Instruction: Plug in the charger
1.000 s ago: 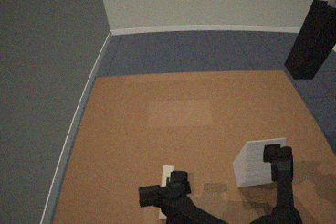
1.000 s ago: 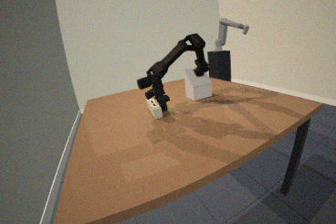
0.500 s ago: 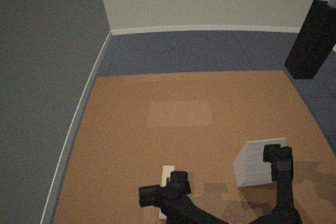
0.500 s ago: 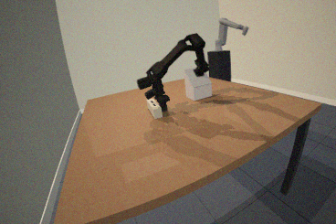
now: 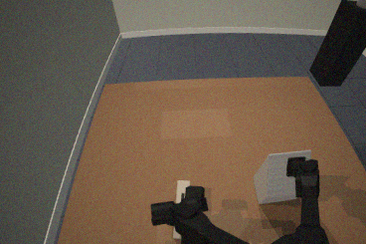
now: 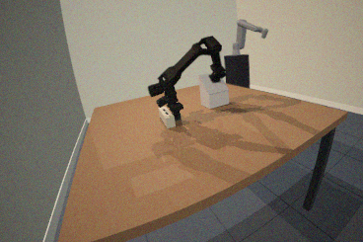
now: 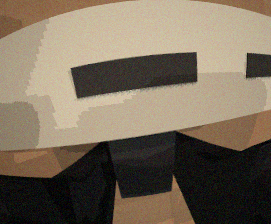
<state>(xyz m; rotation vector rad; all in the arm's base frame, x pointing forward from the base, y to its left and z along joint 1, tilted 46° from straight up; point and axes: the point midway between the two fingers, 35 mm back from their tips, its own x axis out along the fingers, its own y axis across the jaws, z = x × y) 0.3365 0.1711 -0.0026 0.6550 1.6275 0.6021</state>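
The dark two-prong charger is 20 mm ahead of my gripper tip and 10 mm above it.
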